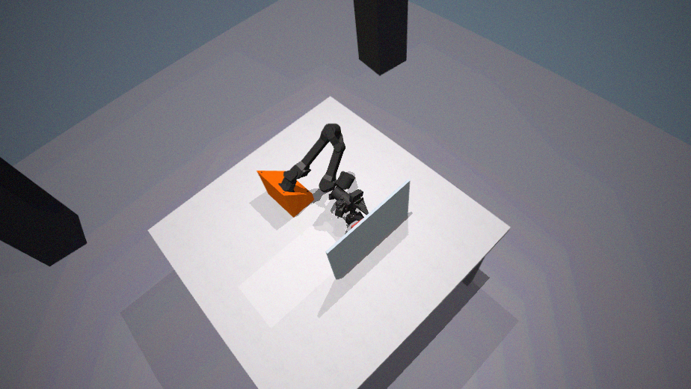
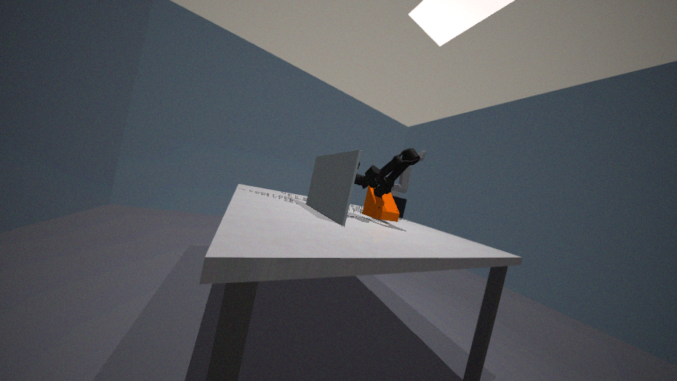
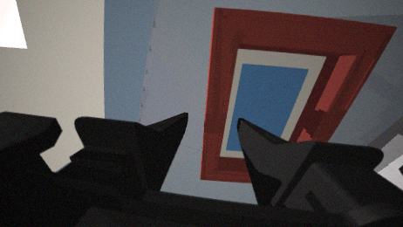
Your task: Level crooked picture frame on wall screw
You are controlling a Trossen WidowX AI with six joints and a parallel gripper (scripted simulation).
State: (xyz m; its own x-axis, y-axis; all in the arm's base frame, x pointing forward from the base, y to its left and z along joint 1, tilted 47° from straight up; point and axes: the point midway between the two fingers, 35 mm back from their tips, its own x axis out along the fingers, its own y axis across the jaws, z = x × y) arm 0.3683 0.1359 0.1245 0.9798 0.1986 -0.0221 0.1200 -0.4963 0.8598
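Now: the picture frame 50 mm below my gripper tip, 20 mm to the right of it and 20 mm ahead of it. Round my gripper tip: wall panel (60 mm below, 20 mm ahead, 10 mm to the right).
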